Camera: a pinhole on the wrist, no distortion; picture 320 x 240 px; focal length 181.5 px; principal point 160.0 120.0 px. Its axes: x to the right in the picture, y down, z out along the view. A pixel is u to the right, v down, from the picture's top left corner.
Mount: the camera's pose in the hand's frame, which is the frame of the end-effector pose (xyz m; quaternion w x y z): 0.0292 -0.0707 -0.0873 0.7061 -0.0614 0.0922 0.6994
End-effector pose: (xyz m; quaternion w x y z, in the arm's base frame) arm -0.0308 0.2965 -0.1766 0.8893 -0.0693 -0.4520 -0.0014
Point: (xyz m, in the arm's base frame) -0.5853 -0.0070 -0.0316
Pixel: 11 223
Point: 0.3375 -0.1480 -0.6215
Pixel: behind the camera
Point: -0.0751 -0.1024 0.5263
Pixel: outside the picture
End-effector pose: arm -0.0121 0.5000 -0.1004 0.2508 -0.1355 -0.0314 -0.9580
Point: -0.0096 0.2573 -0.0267
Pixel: outside the picture
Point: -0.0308 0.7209 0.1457
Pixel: 39 157
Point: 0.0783 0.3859 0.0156
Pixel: 281 143
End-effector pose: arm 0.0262 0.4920 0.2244 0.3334 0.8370 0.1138 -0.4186
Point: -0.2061 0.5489 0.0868
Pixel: outside the picture
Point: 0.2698 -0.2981 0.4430
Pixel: outside the picture
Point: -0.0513 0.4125 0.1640
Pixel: 175 147
